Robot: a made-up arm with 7 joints.
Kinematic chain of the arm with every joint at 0, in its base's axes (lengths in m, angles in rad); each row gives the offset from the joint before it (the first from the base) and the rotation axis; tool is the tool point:
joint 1: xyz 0 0 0 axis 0 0.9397 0.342
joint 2: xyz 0 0 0 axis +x
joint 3: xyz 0 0 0 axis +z
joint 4: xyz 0.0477 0 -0.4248 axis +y
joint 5: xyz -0.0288 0 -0.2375 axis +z
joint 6: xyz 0 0 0 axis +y
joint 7: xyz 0 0 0 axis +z
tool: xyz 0 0 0
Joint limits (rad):
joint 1: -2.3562..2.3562
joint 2: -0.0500..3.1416
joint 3: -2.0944..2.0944
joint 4: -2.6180..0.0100
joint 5: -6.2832..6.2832
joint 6: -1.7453..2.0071
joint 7: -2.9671..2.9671
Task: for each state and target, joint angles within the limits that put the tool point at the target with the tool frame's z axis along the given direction. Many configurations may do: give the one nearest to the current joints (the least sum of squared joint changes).
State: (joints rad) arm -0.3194 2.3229 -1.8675 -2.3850 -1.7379 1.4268 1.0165
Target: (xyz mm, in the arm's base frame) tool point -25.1 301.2 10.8 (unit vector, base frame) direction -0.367 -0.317 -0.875
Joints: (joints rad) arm -1.1946 2.5005 -2.0925 -2.6158 -1.3712 2.0071 1.0165
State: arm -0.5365 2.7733 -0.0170 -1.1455 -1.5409 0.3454 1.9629
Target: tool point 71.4 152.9 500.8 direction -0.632 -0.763 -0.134
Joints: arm -0.4194 3.1127 -0.6038 -1.6099 -1.4801 -0.4164 1.9629
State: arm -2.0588 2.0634 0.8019 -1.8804 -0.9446 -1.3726 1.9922
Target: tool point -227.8 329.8 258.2 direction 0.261 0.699 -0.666
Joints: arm -2.0208 1.8310 0.7039 -1.8651 -1.2549 -0.8492 1.9922
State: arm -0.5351 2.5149 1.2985 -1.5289 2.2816 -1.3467 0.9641
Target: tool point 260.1 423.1 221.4 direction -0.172 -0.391 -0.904
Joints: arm 0.1741 1.8445 0.5273 -1.5274 2.3129 -1.0927 0.9641
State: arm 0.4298 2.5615 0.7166 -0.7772 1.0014 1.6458 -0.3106
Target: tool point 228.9 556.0 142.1 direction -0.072 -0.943 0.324
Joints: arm 0.6818 1.9126 0.4551 -1.0375 0.8096 0.9523 -0.3106
